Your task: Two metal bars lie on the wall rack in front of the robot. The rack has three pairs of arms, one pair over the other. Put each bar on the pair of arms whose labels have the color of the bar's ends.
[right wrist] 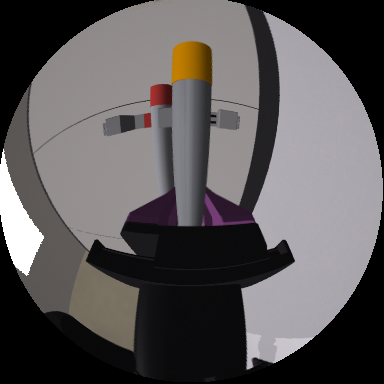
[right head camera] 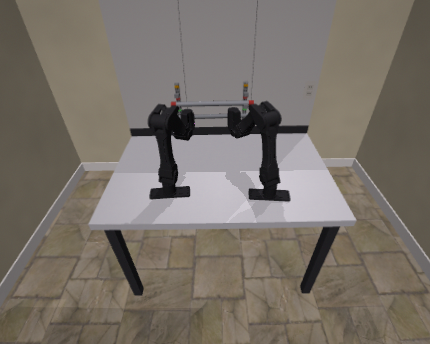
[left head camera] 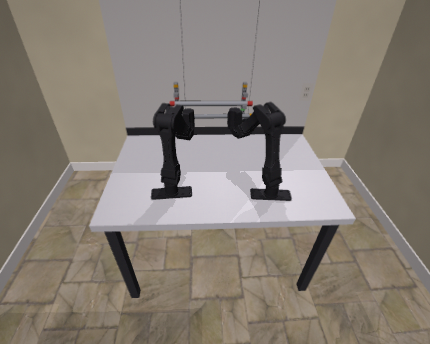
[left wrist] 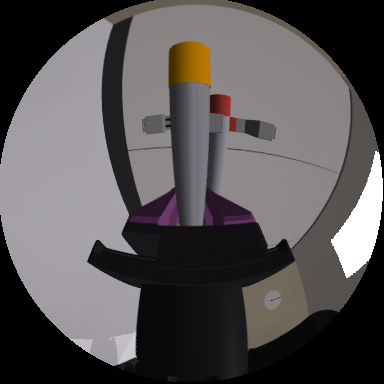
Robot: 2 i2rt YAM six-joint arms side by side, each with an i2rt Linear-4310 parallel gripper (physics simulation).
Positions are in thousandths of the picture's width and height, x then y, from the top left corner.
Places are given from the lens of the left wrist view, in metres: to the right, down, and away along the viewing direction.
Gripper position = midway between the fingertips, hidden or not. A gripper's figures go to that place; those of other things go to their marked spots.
left gripper (left wrist: 496, 491): 0.00, 0.00, 0.13
red-ended bar (left wrist: 572, 270): 0.04, -0.11, 0.12
orange-ended bar (left wrist: 491, 160): 0.00, -0.07, 0.04
dark strip (left wrist: 290, 217): -0.17, -0.22, 0.13
grey wall panel (left wrist: 697, 204): 0.15, -0.21, 0.12
The marked spots on the red-ended bar and the orange-ended bar are 0.11 m apart.
